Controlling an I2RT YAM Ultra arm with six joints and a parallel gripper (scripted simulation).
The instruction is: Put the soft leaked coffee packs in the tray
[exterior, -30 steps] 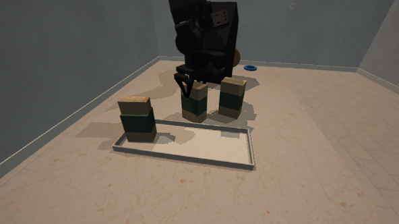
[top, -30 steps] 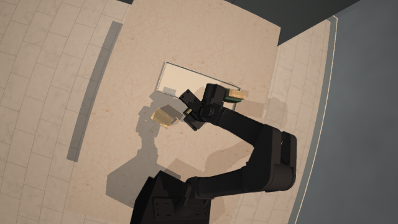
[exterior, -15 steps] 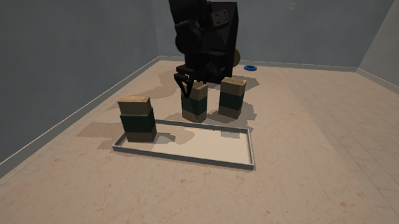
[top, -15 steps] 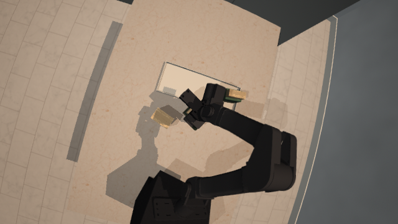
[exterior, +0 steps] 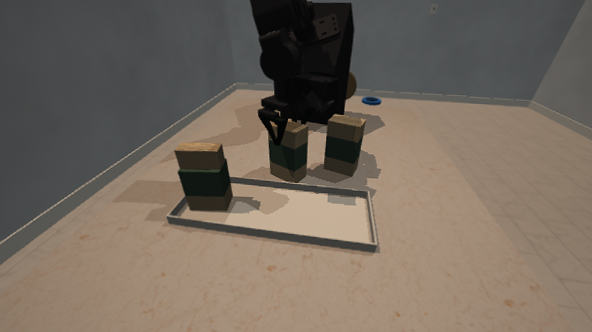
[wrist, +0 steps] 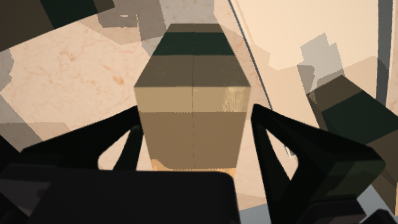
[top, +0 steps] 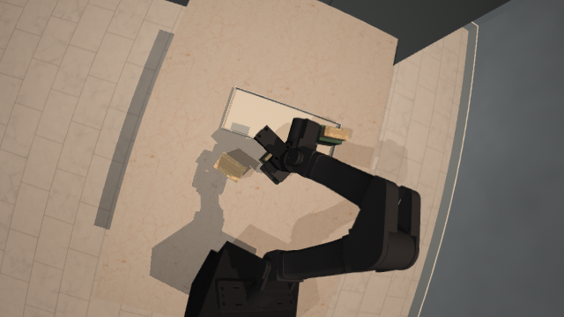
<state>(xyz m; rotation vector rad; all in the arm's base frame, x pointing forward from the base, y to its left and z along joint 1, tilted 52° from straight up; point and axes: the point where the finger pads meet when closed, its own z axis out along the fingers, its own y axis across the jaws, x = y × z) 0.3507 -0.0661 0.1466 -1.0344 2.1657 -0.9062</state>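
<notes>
The tray is 12 cm ahead of my hand, 5 cm to the right of it and 11 cm below it.
</notes>
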